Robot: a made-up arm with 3 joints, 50 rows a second.
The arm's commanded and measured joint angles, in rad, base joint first. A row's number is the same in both.
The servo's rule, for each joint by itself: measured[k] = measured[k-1] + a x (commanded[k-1-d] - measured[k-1]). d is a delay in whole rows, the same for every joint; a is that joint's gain. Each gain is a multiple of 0.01, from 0.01 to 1. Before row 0 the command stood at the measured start. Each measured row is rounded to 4 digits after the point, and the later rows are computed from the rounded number. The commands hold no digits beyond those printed.
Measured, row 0:
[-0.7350, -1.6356, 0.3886]
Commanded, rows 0 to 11:
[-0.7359, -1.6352, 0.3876]
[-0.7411, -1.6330, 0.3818]
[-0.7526, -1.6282, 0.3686]
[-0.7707, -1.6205, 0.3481]
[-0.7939, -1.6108, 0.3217]
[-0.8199, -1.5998, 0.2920]
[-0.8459, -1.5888, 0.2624]
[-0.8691, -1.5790, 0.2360]
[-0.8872, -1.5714, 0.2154]
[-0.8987, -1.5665, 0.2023]
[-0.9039, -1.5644, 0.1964]
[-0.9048, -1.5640, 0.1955]
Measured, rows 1 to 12:
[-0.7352, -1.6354, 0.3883]
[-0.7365, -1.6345, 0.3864]
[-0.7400, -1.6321, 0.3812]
[-0.7468, -1.6277, 0.3716]
[-0.7572, -1.6213, 0.3571]
[-0.7710, -1.6131, 0.3382]
[-0.7875, -1.6039, 0.3162]
[-0.8055, -1.5944, 0.2929]
[-0.8235, -1.5857, 0.2704]
[-0.8400, -1.5784, 0.2507]
[-0.8541, -1.5731, 0.2350]
[-0.8653, -1.5696, 0.2235]
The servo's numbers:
d 0
a 0.22 0.38 0.29

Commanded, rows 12 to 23:
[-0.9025, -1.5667, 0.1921]
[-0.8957, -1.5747, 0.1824]
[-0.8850, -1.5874, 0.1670]
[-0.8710, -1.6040, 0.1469]
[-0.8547, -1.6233, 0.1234]
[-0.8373, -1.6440, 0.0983]
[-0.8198, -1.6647, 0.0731]
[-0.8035, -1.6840, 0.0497]
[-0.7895, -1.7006, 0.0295]
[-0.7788, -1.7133, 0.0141]
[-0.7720, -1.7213, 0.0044]
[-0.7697, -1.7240, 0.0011]
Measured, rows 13 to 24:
[-0.8735, -1.5685, 0.2144]
[-0.8784, -1.5709, 0.2051]
[-0.8799, -1.5772, 0.1941]
[-0.8779, -1.5874, 0.1804]
[-0.8728, -1.6010, 0.1639]
[-0.8650, -1.6173, 0.1449]
[-0.8551, -1.6353, 0.1241]
[-0.8437, -1.6538, 0.1025]
[-0.8318, -1.6716, 0.0813]
[-0.8201, -1.6874, 0.0618]
[-0.8095, -1.7003, 0.0452]
[-0.8007, -1.7093, 0.0324]

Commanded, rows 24 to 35:
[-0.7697, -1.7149, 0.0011]
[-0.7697, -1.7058, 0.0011]
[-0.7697, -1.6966, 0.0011]
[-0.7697, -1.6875, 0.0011]
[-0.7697, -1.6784, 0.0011]
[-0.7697, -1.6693, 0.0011]
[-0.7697, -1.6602, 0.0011]
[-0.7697, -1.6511, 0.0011]
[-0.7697, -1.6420, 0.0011]
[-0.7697, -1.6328, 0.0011]
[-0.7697, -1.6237, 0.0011]
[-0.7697, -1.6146, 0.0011]
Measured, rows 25 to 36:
[-0.7939, -1.7114, 0.0233]
[-0.7886, -1.7093, 0.0169]
[-0.7844, -1.7045, 0.0123]
[-0.7812, -1.6980, 0.0091]
[-0.7787, -1.6906, 0.0068]
[-0.7767, -1.6825, 0.0051]
[-0.7752, -1.6740, 0.0039]
[-0.7740, -1.6653, 0.0031]
[-0.7731, -1.6564, 0.0025]
[-0.7724, -1.6474, 0.0021]
[-0.7718, -1.6384, 0.0018]
[-0.7713, -1.6294, 0.0016]

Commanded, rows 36 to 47:
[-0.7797, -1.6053, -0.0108]
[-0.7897, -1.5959, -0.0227]
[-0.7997, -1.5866, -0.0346]
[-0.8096, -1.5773, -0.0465]
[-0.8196, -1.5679, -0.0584]
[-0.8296, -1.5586, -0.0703]
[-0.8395, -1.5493, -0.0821]
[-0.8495, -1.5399, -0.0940]
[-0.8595, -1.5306, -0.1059]
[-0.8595, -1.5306, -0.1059]
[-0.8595, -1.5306, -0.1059]
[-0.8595, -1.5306, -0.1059]
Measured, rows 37 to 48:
[-0.7731, -1.6202, -0.0020]
[-0.7768, -1.6110, -0.0080]
[-0.7818, -1.6017, -0.0157]
[-0.7879, -1.5924, -0.0246]
[-0.7949, -1.5831, -0.0344]
[-0.8025, -1.5738, -0.0448]
[-0.8106, -1.5645, -0.0556]
[-0.8192, -1.5552, -0.0667]
[-0.8281, -1.5459, -0.0781]
[-0.8350, -1.5401, -0.0862]
[-0.8404, -1.5365, -0.0919]
[-0.8446, -1.5343, -0.0960]

